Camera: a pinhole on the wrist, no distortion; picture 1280 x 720 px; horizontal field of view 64.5 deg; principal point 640.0 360.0 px. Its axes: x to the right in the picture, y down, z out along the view. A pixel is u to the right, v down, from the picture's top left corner.
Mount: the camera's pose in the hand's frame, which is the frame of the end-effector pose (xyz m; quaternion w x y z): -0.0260 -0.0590 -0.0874 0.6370 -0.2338 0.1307 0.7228
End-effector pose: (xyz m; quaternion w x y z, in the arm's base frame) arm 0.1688 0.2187 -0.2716 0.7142 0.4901 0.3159 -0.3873
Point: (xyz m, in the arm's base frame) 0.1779 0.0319 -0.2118
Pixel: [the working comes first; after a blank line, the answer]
In the camera's frame: -0.0996 -0.0650 0.2643

258 111
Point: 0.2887 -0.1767 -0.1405
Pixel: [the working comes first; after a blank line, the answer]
In the camera's frame: -0.1475 -0.1486 0.4914

335 53
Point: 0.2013 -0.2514 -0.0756
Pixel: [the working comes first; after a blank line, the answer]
In the camera's frame: -0.2377 -0.0703 0.5475

200 230
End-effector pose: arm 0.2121 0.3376 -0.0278 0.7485 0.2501 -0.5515 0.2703
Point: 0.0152 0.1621 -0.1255
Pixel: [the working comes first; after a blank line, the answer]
In the camera's frame: -0.0985 0.0931 0.3219

329 653
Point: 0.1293 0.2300 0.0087
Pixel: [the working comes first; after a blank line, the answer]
In the camera's frame: -0.0823 -0.0572 0.2089

240 82
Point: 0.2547 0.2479 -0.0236
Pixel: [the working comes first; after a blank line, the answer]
In the camera's frame: -0.0927 -0.0360 0.0803

outside the picture
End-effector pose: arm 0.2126 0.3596 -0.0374 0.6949 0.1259 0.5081 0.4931
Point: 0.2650 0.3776 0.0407
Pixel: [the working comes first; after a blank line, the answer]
In the camera's frame: -0.0080 -0.0280 0.1927

598 213
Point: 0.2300 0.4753 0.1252
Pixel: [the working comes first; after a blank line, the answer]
In the camera's frame: 0.0753 -0.0813 0.2828

910 68
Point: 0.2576 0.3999 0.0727
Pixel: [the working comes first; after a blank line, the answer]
In the camera's frame: 0.0156 -0.0348 0.2239

711 202
